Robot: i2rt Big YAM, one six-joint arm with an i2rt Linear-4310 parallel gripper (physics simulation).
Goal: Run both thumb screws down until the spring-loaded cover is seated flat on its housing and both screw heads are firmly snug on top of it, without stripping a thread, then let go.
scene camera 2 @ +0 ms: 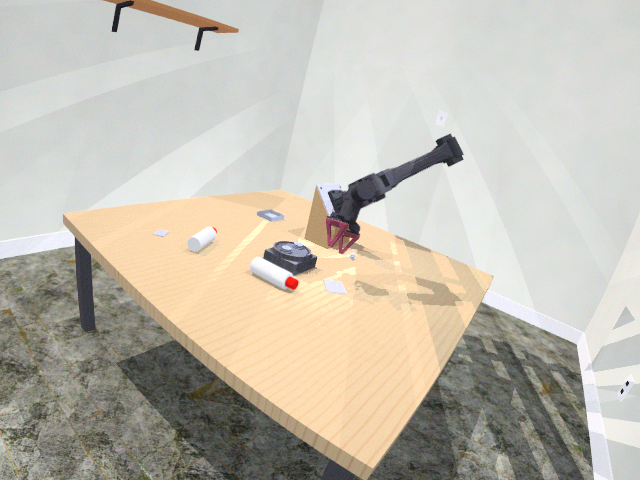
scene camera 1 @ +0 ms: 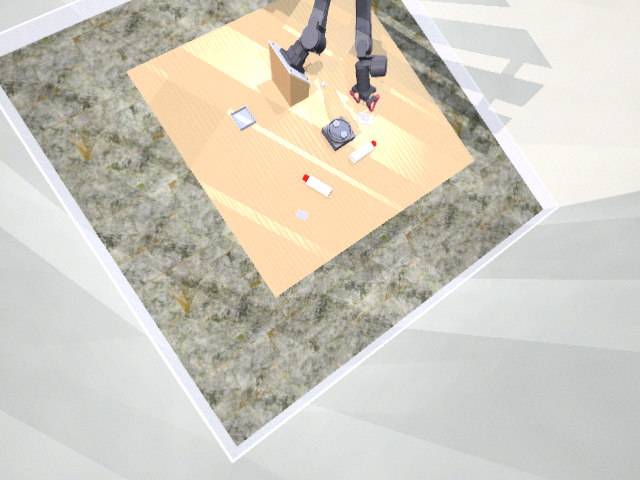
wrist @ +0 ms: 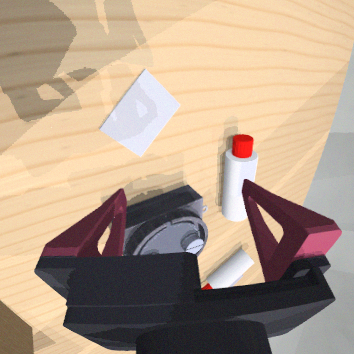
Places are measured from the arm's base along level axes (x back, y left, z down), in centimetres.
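Where they show: gripper, between the fingertips: (scene camera 2: 335,250) (scene camera 1: 365,107) (wrist: 183,189); arm's base, origin of its link: (scene camera 2: 338,205) (scene camera 1: 291,62).
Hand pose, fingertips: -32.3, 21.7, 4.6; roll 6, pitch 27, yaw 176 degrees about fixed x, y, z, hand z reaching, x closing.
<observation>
Each offset is from my fingertips to the top centre of the thing, as dx, dy, dz. "pt": to the spot under its first point.
A dark square housing {-1.5, -14.6, +5.2} (scene camera 1: 336,145) (scene camera 2: 297,266) (wrist: 186,194) stands on the table with a round grey cover {-1.5, -14.6, +5.4} (scene camera 1: 339,129) (wrist: 167,237) on top. Two pale screw heads show on the cover: one screw head {pt +1.6, -14.8, +4.2} (scene camera 1: 336,123) and a second screw head {pt -4.8, -14.8, +4.3} (scene camera 1: 343,134). In the wrist view a slotted screw head {pt -4.7, -14.1, +4.2} (wrist: 194,245) shows at the cover's right; the cover's near part is hidden by the gripper body. I cannot tell whether the cover is flat or the heads are snug. My gripper (scene camera 1: 363,101) (scene camera 2: 335,248) (wrist: 183,189) is open and empty, above and beside the housing, apart from it.
A white bottle {-15.8, -8.5, +5.8} (scene camera 1: 361,152) (scene camera 2: 269,272) (wrist: 240,185) lies close beside the housing. Another bottle {-18.8, -38.8, +5.8} (scene camera 1: 317,186) (scene camera 2: 201,239) (wrist: 232,268) lies farther off. A white card {-0.8, +3.4, +10.5} (scene camera 1: 364,118) (scene camera 2: 334,286) (wrist: 141,112) lies near the housing. A wooden wedge (scene camera 1: 289,85) (scene camera 2: 317,222) stands behind.
</observation>
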